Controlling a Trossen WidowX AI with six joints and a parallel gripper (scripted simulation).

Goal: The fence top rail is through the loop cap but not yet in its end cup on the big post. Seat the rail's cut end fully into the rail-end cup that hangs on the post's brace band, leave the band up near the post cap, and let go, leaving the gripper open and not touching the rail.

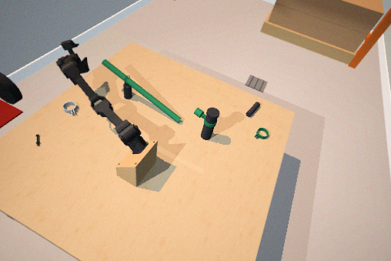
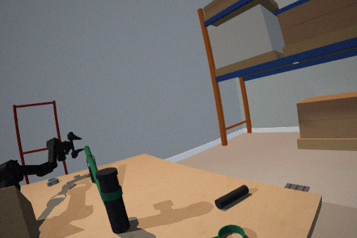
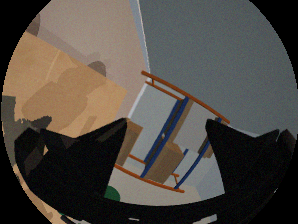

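Right now the green rail-end cup is 40 mm ahead of my gripper tip, 770 mm to the right of it and 70 mm below it. From my gripper tip the other things lie so: metal clamp (250 mm behind, 110 mm to the right, 190 mm below); then small black bolt (480 mm behind, 140 mm to the right, 200 mm below); then short black post (20 mm ahead, 300 mm to the right, 100 mm below).
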